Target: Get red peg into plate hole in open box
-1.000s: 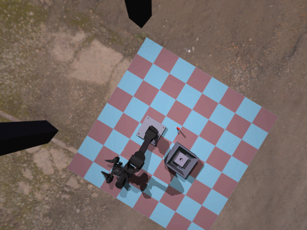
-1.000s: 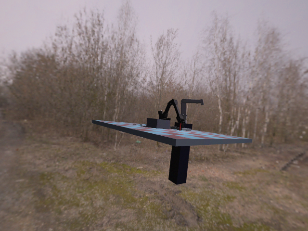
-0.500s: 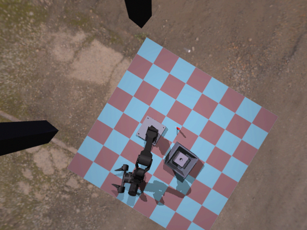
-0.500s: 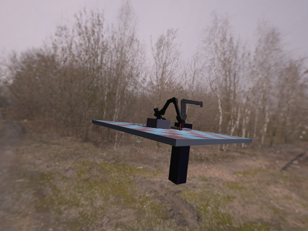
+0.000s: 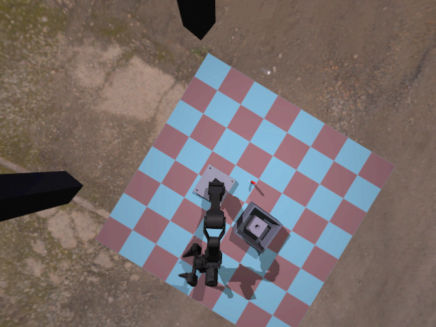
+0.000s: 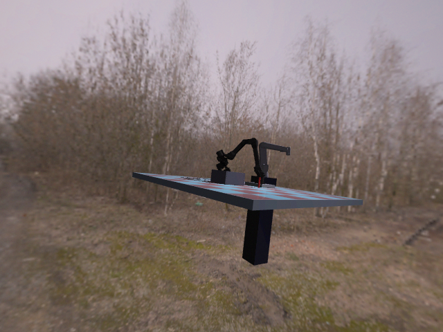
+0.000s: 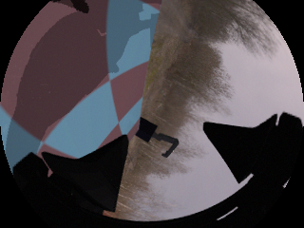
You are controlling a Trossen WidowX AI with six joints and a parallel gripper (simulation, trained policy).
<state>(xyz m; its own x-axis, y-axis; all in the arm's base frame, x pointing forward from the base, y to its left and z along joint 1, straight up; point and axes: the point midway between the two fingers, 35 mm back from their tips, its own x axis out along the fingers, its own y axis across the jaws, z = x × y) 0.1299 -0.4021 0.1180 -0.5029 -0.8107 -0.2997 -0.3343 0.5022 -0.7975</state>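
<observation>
The red peg lies 58 cm to the left of my gripper tip, 10 cm below it and 4 cm ahead of it. Round my gripper tip: grey plate: 40 cm to the left, 21 cm ahead, 9 cm below; then dark box: 40 cm to the left, 21 cm ahead, 11 cm below.
</observation>
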